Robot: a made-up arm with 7 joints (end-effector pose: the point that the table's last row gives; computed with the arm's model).
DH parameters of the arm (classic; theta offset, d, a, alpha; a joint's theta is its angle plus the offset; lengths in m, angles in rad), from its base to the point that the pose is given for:
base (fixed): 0.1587 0 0.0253 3.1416
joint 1: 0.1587 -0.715 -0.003 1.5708
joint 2: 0 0.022 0.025 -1.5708
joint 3: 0 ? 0.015 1.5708
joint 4: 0 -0.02 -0.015 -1.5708
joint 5: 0 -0.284 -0.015 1.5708
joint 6: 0 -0.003 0 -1.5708
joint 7: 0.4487 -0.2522 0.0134 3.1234
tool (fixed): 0.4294 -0.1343 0 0
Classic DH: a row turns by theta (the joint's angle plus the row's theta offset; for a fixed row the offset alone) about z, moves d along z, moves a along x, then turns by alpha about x.
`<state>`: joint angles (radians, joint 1 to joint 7).
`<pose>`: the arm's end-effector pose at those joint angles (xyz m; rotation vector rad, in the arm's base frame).
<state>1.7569 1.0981 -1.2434 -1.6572 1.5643 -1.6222 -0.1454</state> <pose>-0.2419 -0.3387 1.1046 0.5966 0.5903 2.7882</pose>
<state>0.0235 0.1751 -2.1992 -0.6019 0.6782 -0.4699 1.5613</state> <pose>0.3329 -0.2105 1.5173 0.9222 0.5182 -0.2413</pose>
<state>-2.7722 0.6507 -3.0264 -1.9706 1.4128 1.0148 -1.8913</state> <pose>-0.5100 0.1135 0.8665 -0.6823 -2.1665 1.1339</pose>
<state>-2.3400 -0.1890 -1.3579 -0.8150 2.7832 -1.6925 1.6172</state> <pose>0.2109 -0.0845 1.5218 1.0199 0.1005 -0.9532</pose>
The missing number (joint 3, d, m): -0.574
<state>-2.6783 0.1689 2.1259 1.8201 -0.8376 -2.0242 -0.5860</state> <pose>0.1975 0.0867 1.3512 0.6567 -0.3063 0.8312</pose>
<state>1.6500 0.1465 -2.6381 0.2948 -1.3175 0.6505 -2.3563</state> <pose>0.0674 -0.0425 1.6585 -0.2042 -0.6679 -1.5166</pose>
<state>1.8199 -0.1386 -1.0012 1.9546 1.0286 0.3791 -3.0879</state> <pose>0.2939 -0.2663 1.1725 2.0041 0.1252 0.3475</pose>
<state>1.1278 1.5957 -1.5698 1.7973 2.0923 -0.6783 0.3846</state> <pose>0.5931 -0.2497 0.7373 -0.8565 0.5167 0.0222</pose>
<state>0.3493 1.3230 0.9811 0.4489 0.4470 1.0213 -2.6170</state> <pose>0.7675 -0.4694 0.8193 1.7253 0.2659 -0.4439</pose>
